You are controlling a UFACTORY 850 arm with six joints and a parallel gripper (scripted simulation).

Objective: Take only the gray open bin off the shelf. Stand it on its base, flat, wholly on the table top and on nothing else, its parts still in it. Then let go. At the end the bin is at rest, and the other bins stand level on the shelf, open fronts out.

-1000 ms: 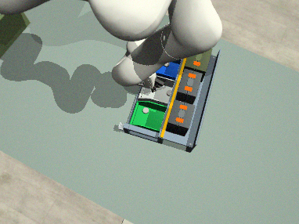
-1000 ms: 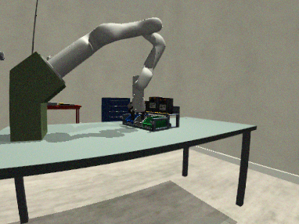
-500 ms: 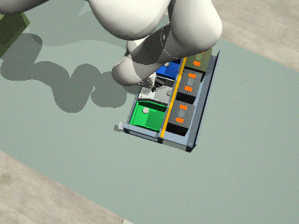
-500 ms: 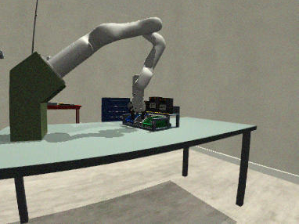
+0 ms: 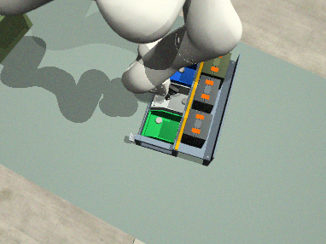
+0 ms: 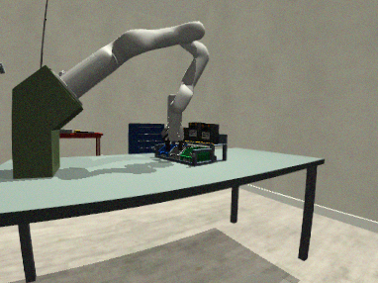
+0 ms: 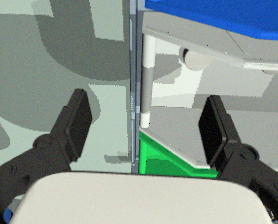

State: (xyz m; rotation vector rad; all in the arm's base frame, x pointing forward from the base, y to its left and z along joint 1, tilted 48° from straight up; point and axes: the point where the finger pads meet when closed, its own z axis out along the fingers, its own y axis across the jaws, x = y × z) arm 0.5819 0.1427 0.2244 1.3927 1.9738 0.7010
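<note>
The gray open bin is 80 mm ahead of my hand, 30 mm to the left of it and 30 mm below it. Also, from my hand: yellow rail (120 mm ahead, 50 mm to the left, 40 mm above); blue bin (30 mm ahead, 130 mm to the left, 30 mm below); green bin (120 mm ahead, 70 mm to the right, 30 mm below).
</note>
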